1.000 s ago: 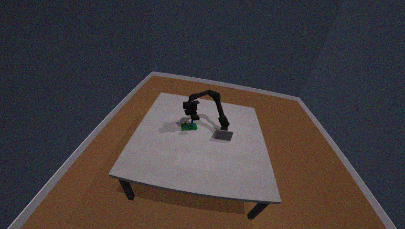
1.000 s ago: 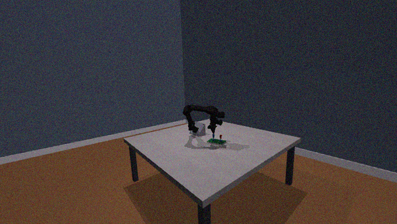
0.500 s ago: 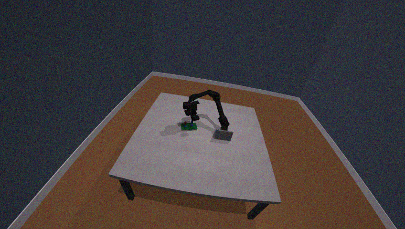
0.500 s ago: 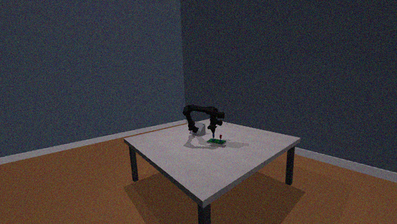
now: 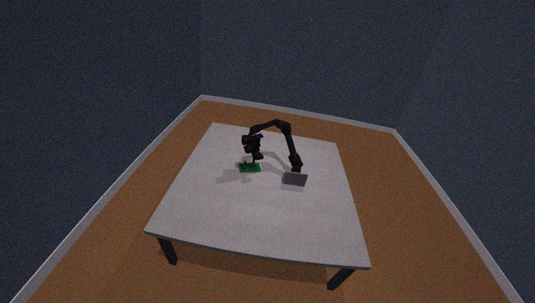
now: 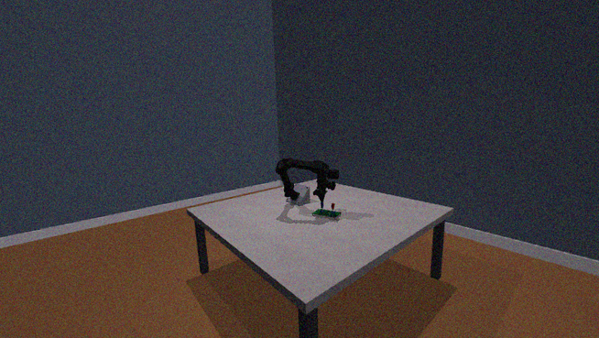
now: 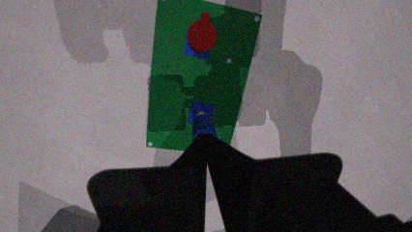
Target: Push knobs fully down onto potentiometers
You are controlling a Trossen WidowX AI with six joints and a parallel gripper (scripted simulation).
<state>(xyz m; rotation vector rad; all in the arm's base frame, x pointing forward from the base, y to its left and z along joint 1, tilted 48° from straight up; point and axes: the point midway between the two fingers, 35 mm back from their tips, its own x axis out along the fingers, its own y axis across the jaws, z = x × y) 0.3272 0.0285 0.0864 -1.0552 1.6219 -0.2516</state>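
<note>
Right now the blue knob is 20 mm below my gripper tip. The rest, counted from my gripper tip: red knob 60 mm ahead, 30 mm to the left, 20 mm below.
</note>
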